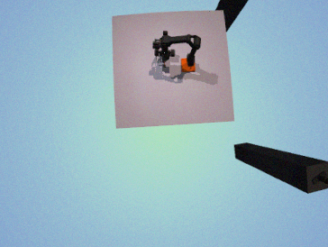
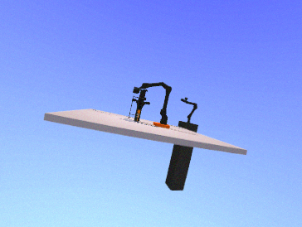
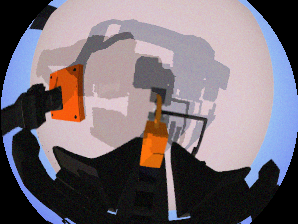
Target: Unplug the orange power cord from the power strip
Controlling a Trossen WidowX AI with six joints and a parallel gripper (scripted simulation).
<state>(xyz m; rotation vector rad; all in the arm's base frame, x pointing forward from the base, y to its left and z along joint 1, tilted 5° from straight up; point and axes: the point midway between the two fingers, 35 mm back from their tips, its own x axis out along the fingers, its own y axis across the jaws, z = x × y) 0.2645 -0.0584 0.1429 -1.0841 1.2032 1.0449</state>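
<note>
Now: the orange plug 3 cm to the right of my gripper tip and 1 cm below it.
</note>
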